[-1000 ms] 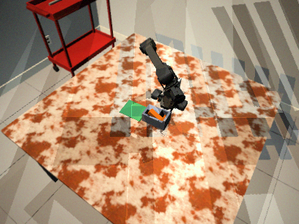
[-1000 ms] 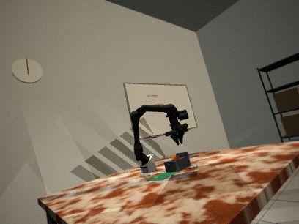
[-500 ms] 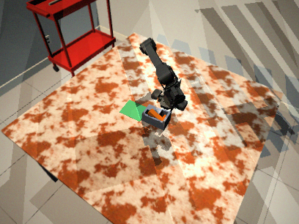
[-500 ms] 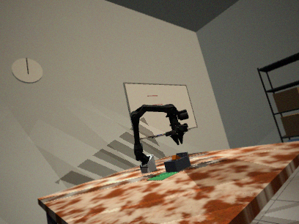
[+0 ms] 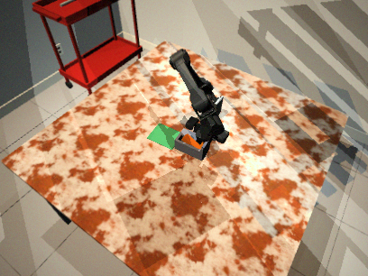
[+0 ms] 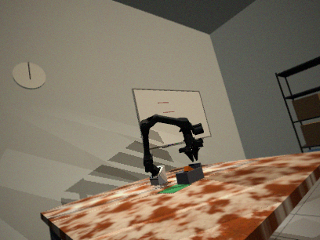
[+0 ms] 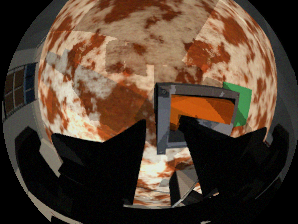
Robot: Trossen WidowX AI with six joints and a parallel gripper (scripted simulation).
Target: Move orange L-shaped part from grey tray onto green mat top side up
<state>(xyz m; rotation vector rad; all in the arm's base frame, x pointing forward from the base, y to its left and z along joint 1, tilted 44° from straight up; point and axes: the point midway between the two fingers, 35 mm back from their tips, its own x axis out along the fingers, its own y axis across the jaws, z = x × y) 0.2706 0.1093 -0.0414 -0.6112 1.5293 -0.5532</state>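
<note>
Right now my gripper tip is 60 mm above the orange L-shaped part, 50 mm to the left of it and 10 mm past it. Also, from my gripper tip: green mat 220 mm to the right, 120 mm below.
</note>
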